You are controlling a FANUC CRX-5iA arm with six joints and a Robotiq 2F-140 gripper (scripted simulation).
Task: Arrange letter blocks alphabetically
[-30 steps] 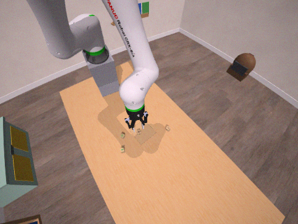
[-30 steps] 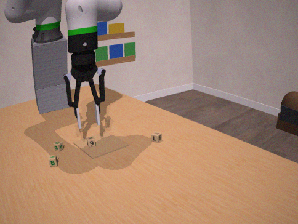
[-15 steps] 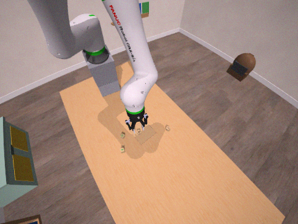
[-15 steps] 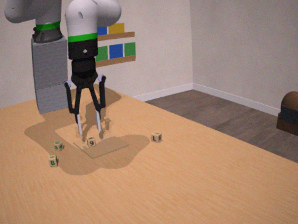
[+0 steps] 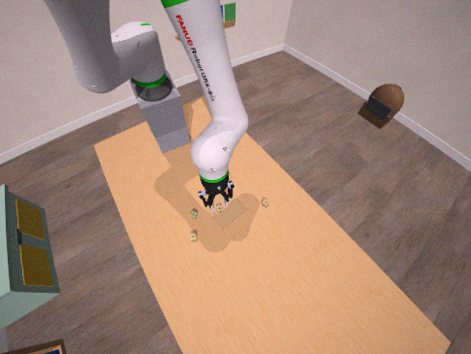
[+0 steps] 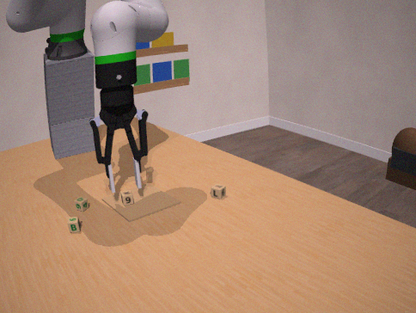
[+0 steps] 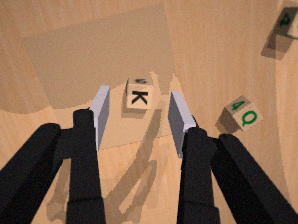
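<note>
Right now my hand is 10 mm short of the thin tan mat, 30 mm to the right of it and 70 mm above it.
</note>
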